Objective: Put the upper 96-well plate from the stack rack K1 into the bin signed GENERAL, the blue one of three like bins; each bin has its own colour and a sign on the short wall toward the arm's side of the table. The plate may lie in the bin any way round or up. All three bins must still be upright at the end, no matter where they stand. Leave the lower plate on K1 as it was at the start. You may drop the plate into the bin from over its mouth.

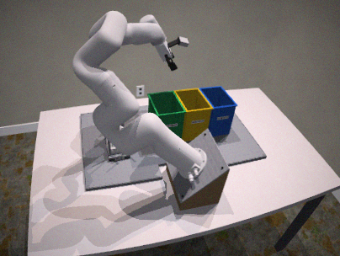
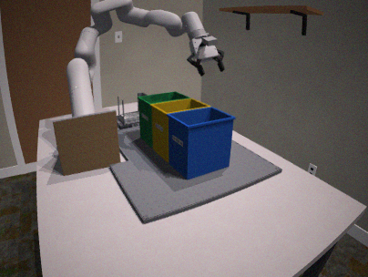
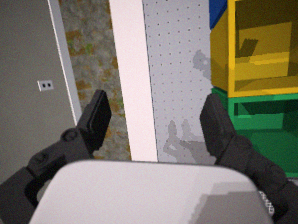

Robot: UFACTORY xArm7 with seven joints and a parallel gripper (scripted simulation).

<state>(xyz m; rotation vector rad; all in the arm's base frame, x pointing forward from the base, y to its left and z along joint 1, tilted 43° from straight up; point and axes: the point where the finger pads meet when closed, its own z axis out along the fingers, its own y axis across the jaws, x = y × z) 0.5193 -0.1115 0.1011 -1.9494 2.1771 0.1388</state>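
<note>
My hand is 250 mm past the white 96-well plate, 300 mm to the right of it and 250 mm above it. Round my hand: blue bin (150 mm behind, 200 mm to the right, 200 mm below); then yellow bin (170 mm behind, 70 mm to the right, 200 mm below); then green bin (180 mm behind, 60 mm to the left, 200 mm below).
</note>
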